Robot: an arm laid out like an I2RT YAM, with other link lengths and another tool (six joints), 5 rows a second.
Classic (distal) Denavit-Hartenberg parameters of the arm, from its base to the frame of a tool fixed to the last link. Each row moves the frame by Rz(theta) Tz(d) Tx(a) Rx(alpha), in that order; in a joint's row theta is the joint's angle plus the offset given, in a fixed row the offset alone. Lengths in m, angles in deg.
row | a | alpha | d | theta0
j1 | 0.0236 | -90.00 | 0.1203 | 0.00
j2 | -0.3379 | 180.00 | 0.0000 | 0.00
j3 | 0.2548 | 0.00 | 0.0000 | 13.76
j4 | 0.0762 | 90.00 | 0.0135 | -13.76
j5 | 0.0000 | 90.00 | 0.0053 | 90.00
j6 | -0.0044 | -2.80 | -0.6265 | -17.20
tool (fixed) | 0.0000 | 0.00 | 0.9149 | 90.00
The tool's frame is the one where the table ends.
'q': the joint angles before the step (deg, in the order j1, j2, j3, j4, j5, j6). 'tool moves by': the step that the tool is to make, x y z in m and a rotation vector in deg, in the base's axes. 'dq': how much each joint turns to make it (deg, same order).
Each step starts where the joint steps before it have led.
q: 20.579, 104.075, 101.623, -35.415, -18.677, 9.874
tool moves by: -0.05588, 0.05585, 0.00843, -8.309, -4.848, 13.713
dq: 9.107, -1.001, 3.656, -7.058, 2.440, -10.840
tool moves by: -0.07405, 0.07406, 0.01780, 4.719, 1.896, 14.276
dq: 5.694, -0.442, 0.933, -1.101, -9.781, -1.840
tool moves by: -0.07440, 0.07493, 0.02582, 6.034, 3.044, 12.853
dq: 6.415, 2.391, 4.135, 0.281, -9.166, 1.253
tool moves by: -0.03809, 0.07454, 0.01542, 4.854, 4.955, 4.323
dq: 6.211, 5.938, 6.282, 4.553, -2.504, 8.375
